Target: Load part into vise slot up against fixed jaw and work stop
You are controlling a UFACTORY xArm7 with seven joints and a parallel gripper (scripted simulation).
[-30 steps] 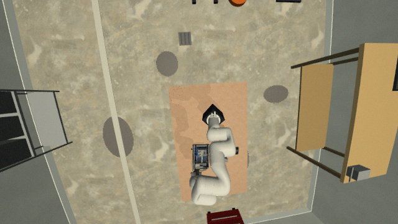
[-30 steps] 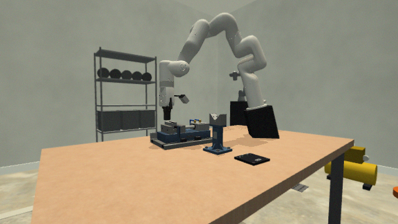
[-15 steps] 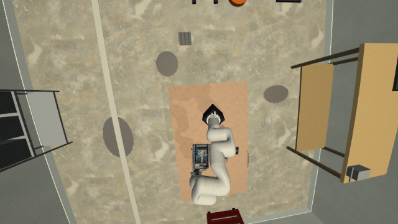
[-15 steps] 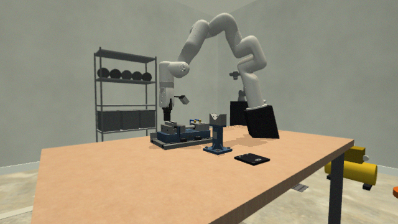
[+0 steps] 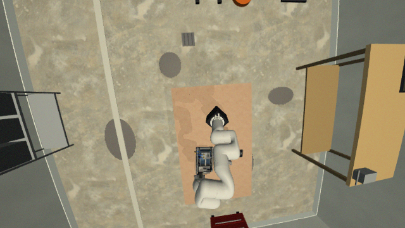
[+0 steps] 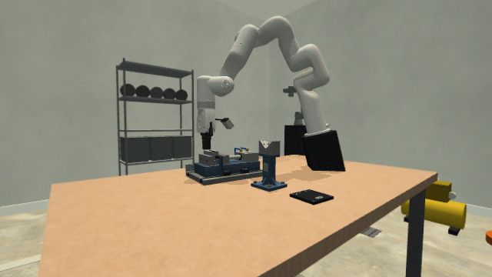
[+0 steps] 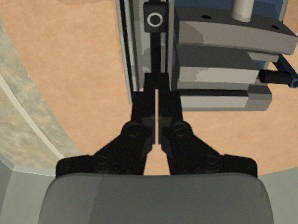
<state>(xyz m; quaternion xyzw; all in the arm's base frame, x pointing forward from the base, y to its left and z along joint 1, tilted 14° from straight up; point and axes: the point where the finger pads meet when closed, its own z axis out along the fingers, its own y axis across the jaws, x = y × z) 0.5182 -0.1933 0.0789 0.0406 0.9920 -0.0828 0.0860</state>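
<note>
Now: hand 1 cm short of the grey block, 5 cm to the right of it and 3 cm above it. Also, from my hand: work stop: 1 cm ahead, 11 cm to the left, 4 cm below; cylinder rod: 8 cm behind, 7 cm to the left, 5 cm below; moving jaw: 3 cm behind, 7 cm to the left, 5 cm below.
</note>
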